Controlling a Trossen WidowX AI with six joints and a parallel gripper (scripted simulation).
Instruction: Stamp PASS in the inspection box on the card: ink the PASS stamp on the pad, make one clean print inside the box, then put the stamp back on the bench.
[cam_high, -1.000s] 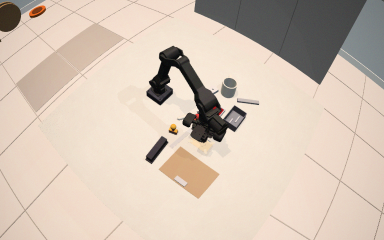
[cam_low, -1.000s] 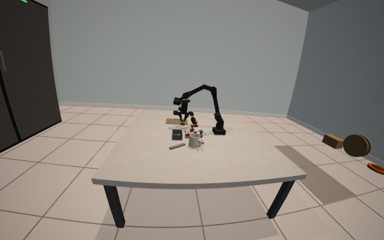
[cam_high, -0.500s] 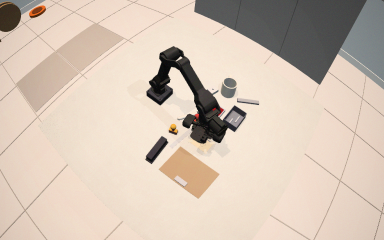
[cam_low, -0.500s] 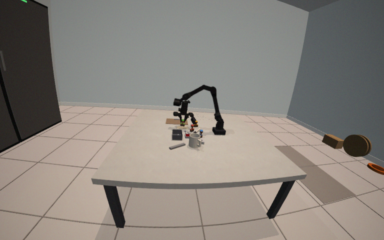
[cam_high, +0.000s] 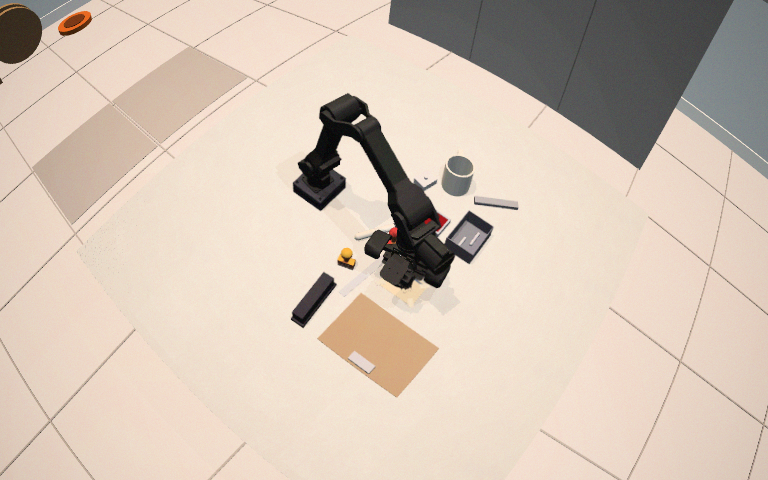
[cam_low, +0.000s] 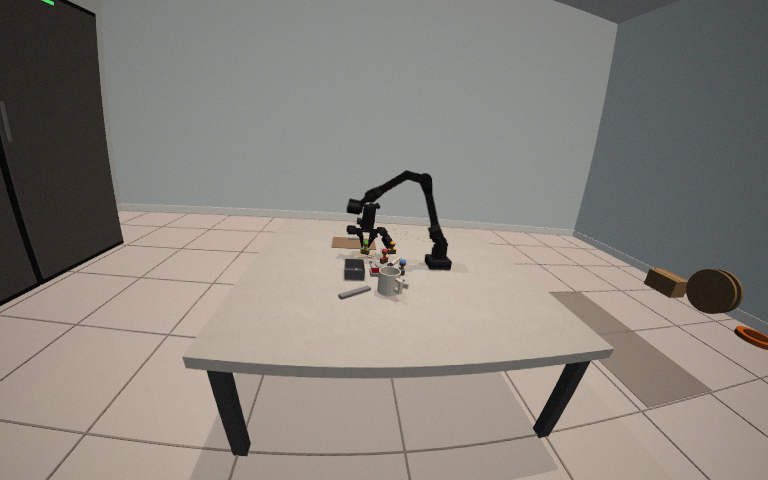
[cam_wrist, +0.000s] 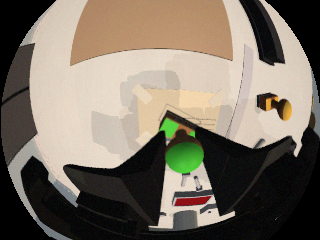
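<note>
The cream card is 4 cm below my gripper tip. Also, from my gripper tip: red-knobbed stamp 10 cm behind, 6 cm to the left, 2 cm below; ruler 8 cm behind, 5 cm to the right, 4 cm below; green-knobbed stamp 1 cm below.
</note>
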